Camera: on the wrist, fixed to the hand. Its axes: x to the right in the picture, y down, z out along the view.
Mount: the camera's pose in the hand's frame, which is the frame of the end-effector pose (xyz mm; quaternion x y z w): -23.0 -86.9 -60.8 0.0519 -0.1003 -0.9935 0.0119
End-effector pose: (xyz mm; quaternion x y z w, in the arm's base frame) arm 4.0 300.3 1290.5 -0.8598 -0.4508 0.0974 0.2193
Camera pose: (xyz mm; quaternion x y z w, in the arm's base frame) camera -50.7 307.1 1384.0 0.4588 -0.8765 -0.1071 0.0988
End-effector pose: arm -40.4 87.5 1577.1 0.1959 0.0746 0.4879 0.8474
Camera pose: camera -2.2 44.7 1485.0 0.0211 0.1358 -0.8596 0.4921
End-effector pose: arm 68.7 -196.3 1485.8 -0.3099 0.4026 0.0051 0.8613
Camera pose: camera 33.6 -293.7 1518.4 -0.3585 -0.3892 -0.8455 0.0718
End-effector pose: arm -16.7 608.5 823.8 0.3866 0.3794 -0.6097 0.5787
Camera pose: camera -100.8 677.0 820.9 0.4035 -0.2989 0.6407 0.5809
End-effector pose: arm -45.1 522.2 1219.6 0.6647 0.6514 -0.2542 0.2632
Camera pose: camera -132.8 547.9 1278.2 0.6511 -0.6285 0.3650 0.2186
